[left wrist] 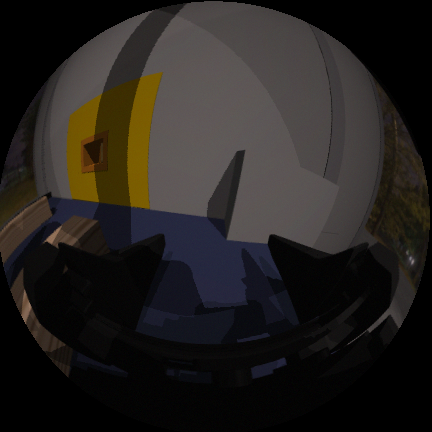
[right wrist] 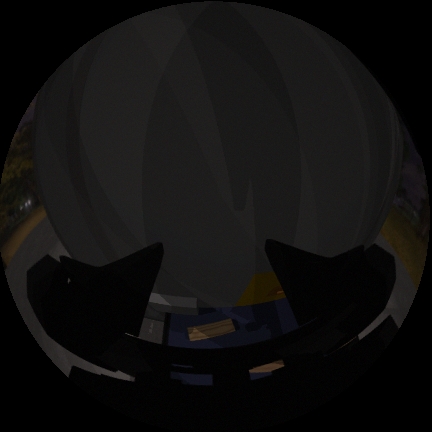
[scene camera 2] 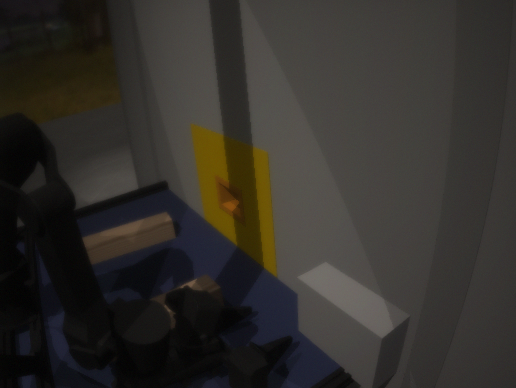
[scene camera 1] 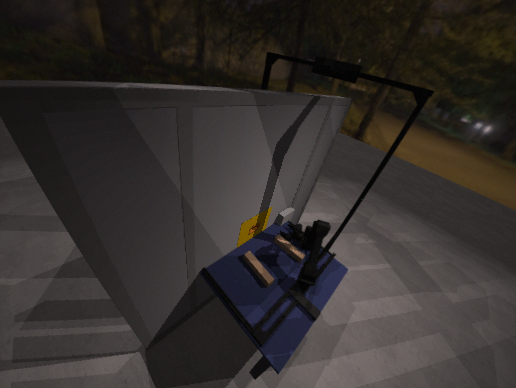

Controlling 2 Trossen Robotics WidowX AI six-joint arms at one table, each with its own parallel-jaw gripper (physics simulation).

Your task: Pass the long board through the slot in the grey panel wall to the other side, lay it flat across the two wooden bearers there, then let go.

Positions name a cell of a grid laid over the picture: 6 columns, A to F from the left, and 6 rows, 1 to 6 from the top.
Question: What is my right gripper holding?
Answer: Nothing.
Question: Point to a slot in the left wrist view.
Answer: B3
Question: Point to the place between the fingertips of my right gripper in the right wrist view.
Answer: C4
